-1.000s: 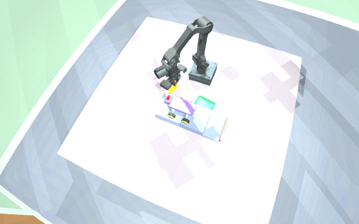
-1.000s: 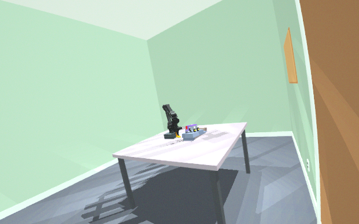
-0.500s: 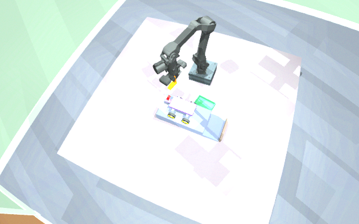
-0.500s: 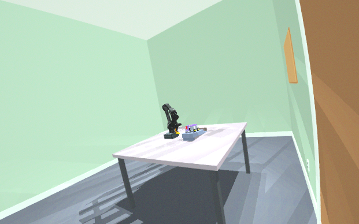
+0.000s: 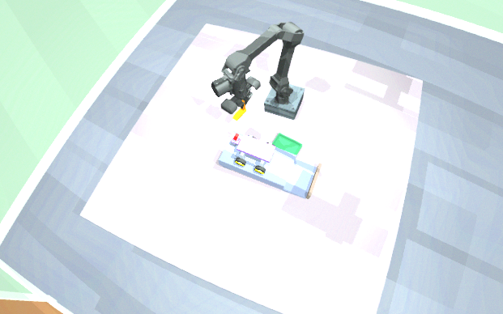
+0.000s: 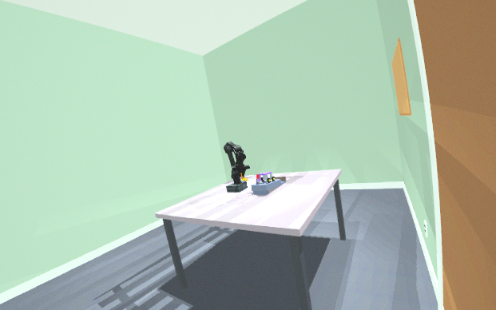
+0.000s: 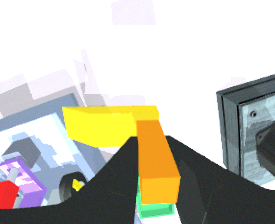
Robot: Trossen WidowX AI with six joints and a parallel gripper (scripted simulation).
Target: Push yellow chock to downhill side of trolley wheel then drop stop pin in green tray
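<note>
Now: the red-headed stop pin 14 cm ahead of my gripper tip and 3 cm below it. The rest, counted from my gripper tip: pale blue ramp 18 cm ahead, 11 cm below, 10 cm to the left; purple trolley 18 cm ahead, 9 cm to the left, 5 cm below; yellow chock 2 cm ahead, 1 cm to the right, 1 cm below.
</note>
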